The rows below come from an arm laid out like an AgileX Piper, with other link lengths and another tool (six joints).
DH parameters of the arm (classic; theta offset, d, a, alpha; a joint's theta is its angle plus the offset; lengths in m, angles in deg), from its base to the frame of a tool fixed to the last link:
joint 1: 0 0.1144 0 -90
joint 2: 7.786 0 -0.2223 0
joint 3: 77.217 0 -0.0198 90
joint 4: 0 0.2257 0 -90
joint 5: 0 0 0 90
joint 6: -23 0.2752 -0.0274 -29.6
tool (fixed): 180 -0.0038 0 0
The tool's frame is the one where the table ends.
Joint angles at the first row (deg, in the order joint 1, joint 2, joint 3, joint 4, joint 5, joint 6):
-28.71 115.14 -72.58 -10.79 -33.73 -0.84
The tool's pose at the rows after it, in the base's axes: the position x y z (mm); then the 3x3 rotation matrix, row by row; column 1 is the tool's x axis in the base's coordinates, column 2 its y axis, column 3 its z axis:
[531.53 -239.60 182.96], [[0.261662 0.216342 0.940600], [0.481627 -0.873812 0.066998], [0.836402 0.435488 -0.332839]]
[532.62 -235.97 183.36], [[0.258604 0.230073 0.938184], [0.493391 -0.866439 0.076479], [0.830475 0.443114 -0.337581]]
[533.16 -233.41 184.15], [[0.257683 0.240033 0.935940], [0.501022 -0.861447 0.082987], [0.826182 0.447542 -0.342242]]
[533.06 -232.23 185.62], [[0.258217 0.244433 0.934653], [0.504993 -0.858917 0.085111], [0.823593 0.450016 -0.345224]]
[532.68 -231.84 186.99], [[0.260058 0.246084 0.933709], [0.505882 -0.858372 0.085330], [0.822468 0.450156 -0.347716]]
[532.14 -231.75 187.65], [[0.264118 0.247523 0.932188], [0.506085 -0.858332 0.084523], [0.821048 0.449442 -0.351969]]
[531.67 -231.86 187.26], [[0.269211 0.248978 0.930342], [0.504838 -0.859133 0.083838], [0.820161 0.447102 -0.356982]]
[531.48 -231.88 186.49], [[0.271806 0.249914 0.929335], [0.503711 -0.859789 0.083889], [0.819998 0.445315 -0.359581]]
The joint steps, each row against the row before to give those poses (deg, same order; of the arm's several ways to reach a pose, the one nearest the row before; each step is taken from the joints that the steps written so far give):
0.00 -0.02 0.00 -1.32 -0.11 0.45
0.00 -0.12 0.00 -1.33 0.00 0.45
0.00 -0.26 0.00 -1.01 0.27 0.40
0.00 -0.36 0.02 -0.50 0.37 0.19
0.00 -0.38 0.02 -0.23 0.45 0.15
0.00 -0.36 0.05 -0.13 0.54 0.04
0.00 -0.24 0.05 -0.08 0.51 0.05
0.00 -0.05 0.05 -0.03 0.18 0.03

